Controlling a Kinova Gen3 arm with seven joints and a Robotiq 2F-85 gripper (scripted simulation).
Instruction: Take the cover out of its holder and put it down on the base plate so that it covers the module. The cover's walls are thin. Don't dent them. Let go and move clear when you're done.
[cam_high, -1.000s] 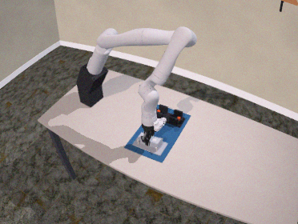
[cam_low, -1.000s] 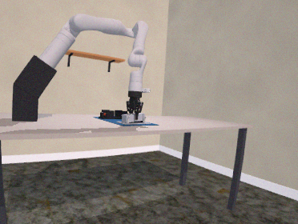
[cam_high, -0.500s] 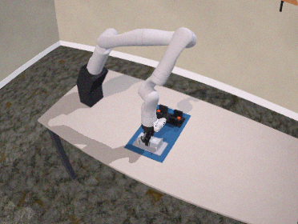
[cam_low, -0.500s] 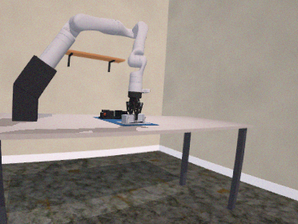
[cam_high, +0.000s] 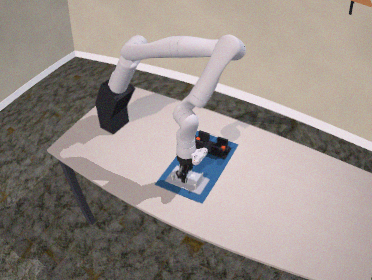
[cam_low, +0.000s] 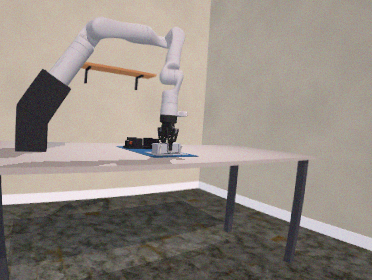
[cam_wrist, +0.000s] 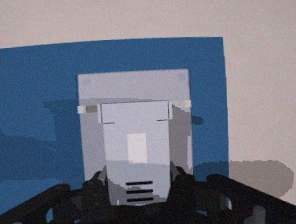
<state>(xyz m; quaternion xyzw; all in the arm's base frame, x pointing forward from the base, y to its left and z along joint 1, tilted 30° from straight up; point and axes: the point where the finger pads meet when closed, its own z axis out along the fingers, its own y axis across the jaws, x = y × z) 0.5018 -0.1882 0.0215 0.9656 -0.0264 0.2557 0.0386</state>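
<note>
My gripper is now right at the light grey cover.
</note>
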